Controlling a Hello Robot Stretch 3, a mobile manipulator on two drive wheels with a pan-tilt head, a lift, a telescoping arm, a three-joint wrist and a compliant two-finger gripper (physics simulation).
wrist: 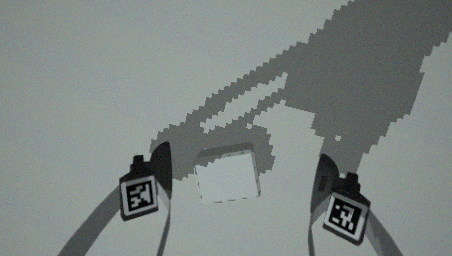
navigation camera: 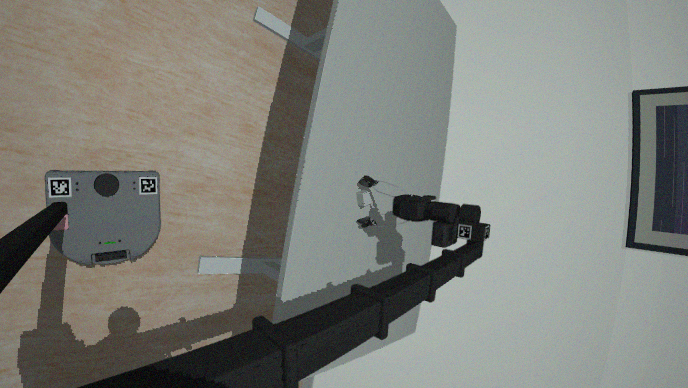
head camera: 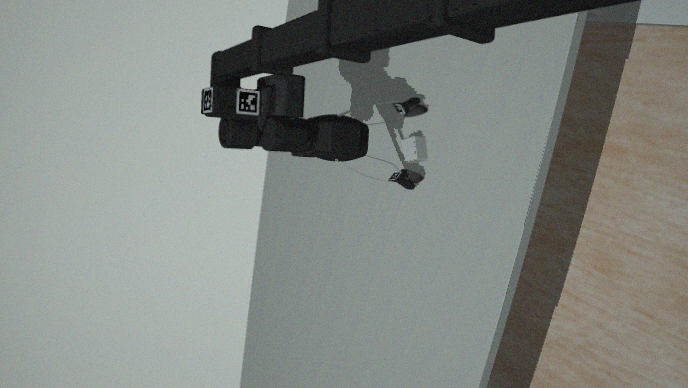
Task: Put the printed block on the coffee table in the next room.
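Pixels of known places: gripper, fingertip midpoint: (wrist: 242, 167) (navigation camera: 359, 201) (head camera: 421, 144); robot's base at its link origin: (navigation camera: 106, 183).
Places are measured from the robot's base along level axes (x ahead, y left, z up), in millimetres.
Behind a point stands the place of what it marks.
Observation:
A small white block (head camera: 421, 146) @[z 734, x -19, y -591 mm] (navigation camera: 361, 199) @[z 740, x -16, y -590 mm] (wrist: 229, 178) @[z 749, x -15, y -606 mm] with faint dark marks along its edges lies on the pale grey table (head camera: 360, 280) @[z 720, x 245, y -747 mm] (navigation camera: 385, 100) @[z 720, x 298, y -716 mm] (wrist: 65, 75) @[z 720, x 117, y -667 mm]. No clear print shows on its top. My gripper (head camera: 414, 142) @[z 720, x -23, y -606 mm] (navigation camera: 367, 201) @[z 720, x -23, y -606 mm] (wrist: 242, 167) @[z 720, x -23, y -606 mm] is open over the table, with one fingertip to each side of the block. In the wrist view there is a gap between the block and each finger, wider on the right. The gripper's shadow falls on the table and partly over the block's far edge. The fingertips' exact height is hard to tell.
The telescoping arm (head camera: 390, 30) @[z 1072, x -87, y -295 mm] (navigation camera: 340, 320) @[z 1073, x -85, y -179 mm] reaches across the table. Its long edge borders a wood floor (head camera: 635, 200) @[z 0, x 78, y -529 mm] (navigation camera: 200, 115) @[z 0, x 294, y -358 mm]. My grey base (navigation camera: 107, 215) @[z 160, x -97, y 2 mm] stands on that floor, beside the table's light feet (navigation camera: 220, 265). A pale wall (navigation camera: 540, 150) @[z 1116, x 181, y -1238 mm] with a framed picture (navigation camera: 672, 170) @[z 1530, x 117, y -1202 mm] stands beyond.

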